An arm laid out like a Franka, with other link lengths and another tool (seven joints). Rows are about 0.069 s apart.
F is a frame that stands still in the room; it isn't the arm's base.
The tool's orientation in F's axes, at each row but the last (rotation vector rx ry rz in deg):
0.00 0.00 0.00
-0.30 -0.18 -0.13
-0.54 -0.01 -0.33
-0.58 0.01 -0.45
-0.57 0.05 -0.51
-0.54 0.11 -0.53
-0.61 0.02 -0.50
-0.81 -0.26 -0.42
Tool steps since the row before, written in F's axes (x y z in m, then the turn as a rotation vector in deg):
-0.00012 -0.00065 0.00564 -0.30 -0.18 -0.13
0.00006 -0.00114 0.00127 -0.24 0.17 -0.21
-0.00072 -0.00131 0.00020 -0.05 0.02 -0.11
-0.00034 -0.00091 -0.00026 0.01 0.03 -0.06
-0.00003 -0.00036 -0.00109 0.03 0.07 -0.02
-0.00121 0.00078 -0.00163 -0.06 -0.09 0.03
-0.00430 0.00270 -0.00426 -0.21 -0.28 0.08
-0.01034 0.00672 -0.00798 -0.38 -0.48 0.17
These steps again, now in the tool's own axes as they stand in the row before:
-0.00012 -0.00065 0.00564 -0.30 -0.18 -0.13
0.00007 -0.00115 0.00126 -0.24 0.17 -0.21
-0.00071 -0.00132 0.00019 -0.05 0.02 -0.11
-0.00033 -0.00091 -0.00027 0.01 0.03 -0.06
-0.00003 -0.00035 -0.00109 0.03 0.07 -0.02
-0.00121 0.00078 -0.00162 -0.06 -0.09 0.03
-0.00432 0.00271 -0.00423 -0.21 -0.28 0.08
-0.01043 0.00676 -0.00784 -0.38 -0.49 0.16

